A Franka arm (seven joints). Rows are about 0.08 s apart.
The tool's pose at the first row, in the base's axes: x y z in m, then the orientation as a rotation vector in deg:
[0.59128, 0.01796, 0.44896, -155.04, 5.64, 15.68]
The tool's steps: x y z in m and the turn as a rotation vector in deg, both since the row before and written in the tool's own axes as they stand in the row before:
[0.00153, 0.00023, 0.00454, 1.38, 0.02, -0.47]
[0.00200, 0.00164, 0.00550, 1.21, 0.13, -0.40]
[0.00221, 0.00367, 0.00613, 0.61, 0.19, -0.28]
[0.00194, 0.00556, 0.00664, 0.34, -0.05, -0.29]
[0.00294, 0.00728, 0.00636, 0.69, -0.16, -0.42]
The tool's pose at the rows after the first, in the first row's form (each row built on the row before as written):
[0.59195, 0.01958, 0.44450, -153.66, 5.17, 15.35]
[0.59278, 0.02045, 0.43854, -152.47, 4.81, 14.92]
[0.59353, 0.01992, 0.43112, -151.89, 4.56, 14.51]
[0.59378, 0.01804, 0.42245, -151.54, 4.20, 14.45]
[0.59492, 0.01456, 0.41303, -150.82, 3.67, 14.45]

